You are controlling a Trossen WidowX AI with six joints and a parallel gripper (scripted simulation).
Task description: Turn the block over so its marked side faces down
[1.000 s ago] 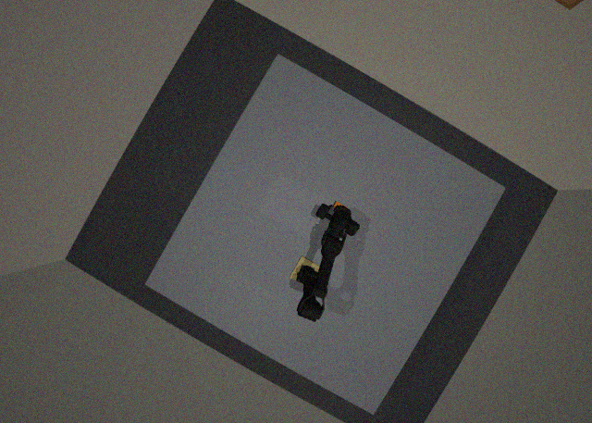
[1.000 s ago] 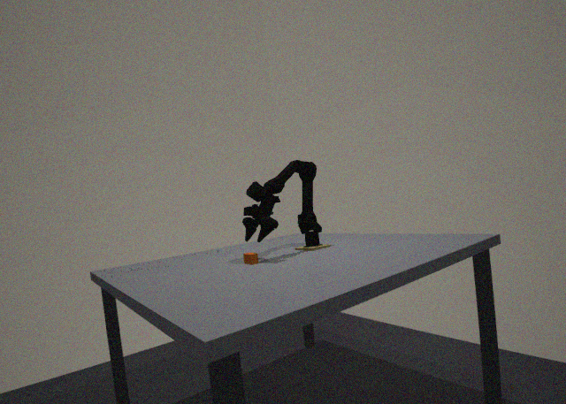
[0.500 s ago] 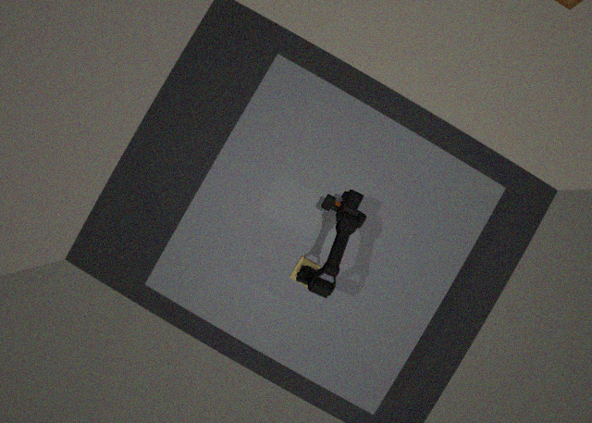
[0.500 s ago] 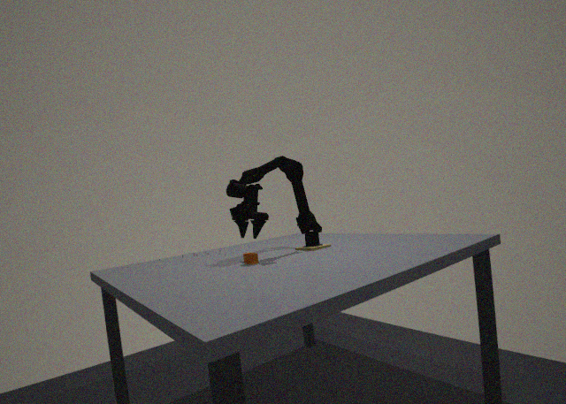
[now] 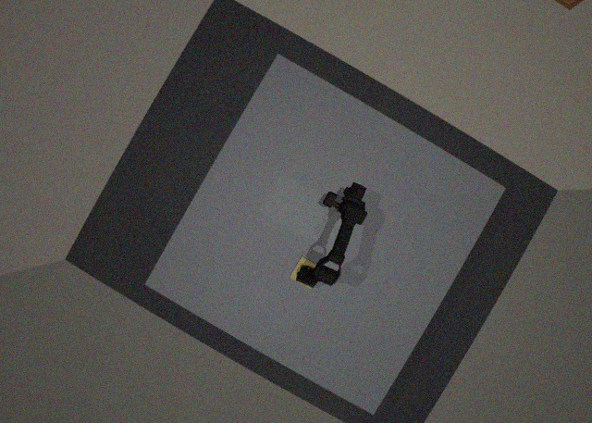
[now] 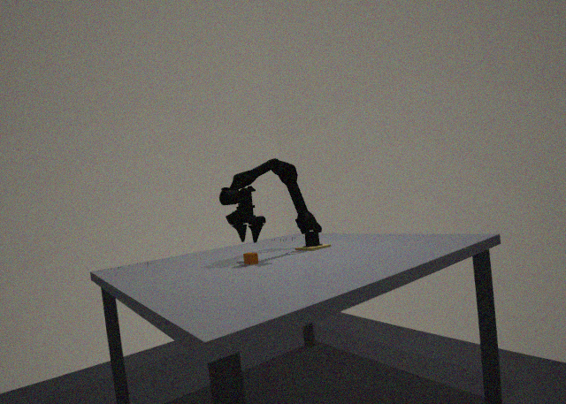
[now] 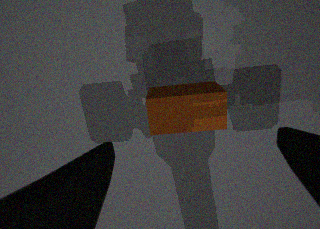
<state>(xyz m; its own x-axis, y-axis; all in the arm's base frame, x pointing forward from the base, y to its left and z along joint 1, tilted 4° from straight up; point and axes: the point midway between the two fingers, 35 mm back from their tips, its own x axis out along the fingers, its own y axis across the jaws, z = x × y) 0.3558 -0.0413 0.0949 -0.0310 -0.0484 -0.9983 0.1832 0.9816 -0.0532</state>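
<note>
The orange block lies 10 mm behind my gripper tip and 70 mm below it.
</note>
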